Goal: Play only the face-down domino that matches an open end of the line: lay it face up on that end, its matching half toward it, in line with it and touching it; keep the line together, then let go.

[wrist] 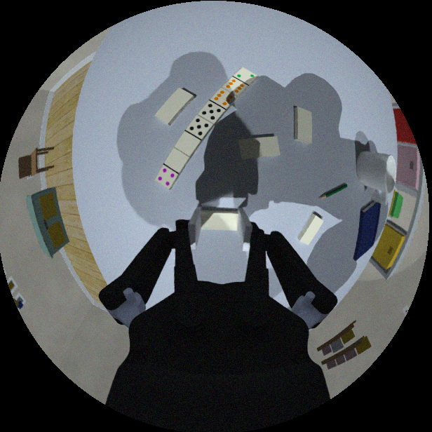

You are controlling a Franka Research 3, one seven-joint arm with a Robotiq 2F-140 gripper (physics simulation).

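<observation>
The line of face-up dominoes runs slantwise across the upper middle of the wrist view. Its far end half shows two green pips; its near end half shows four magenta pips. Orange sixes, black fives and blanks meet between them. My gripper is shut on a face-down domino, a finger at each short end, below and right of the magenta end. Other face-down dominoes lie apart: one left of the line, one right of it, one farther right, one at lower right. Their pips are hidden.
A green pencil lies right of the gripper. A white cup lies near the right table edge, with a dark blue book-like block below it. A shelf unit with coloured bins stands beyond that edge. A wooden floor strip shows at left.
</observation>
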